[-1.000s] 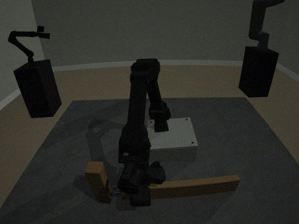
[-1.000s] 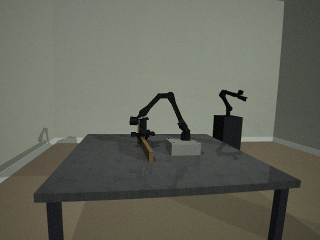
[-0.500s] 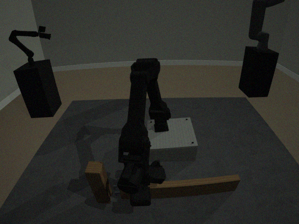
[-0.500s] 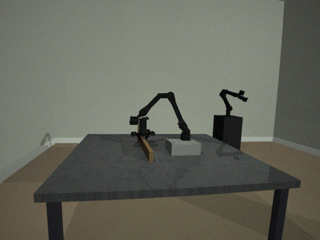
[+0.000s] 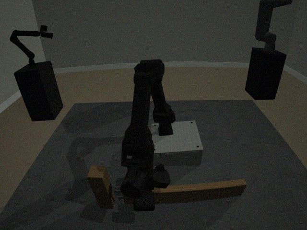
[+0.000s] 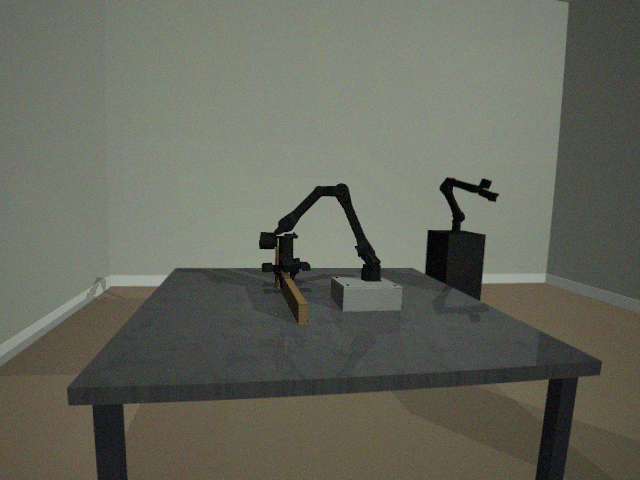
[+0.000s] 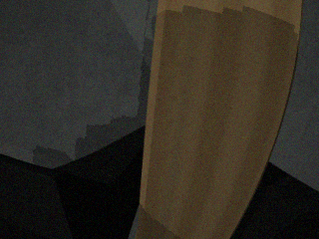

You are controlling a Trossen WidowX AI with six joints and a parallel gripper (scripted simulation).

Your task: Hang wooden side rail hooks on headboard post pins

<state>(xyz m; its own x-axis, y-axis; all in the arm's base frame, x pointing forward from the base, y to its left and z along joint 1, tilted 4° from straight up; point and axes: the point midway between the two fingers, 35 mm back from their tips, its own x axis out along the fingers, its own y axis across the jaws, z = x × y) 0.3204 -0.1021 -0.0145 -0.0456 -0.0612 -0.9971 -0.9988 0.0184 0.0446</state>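
The wooden headboard post is 14 cm to the right of my gripper tip and 5 cm above it.
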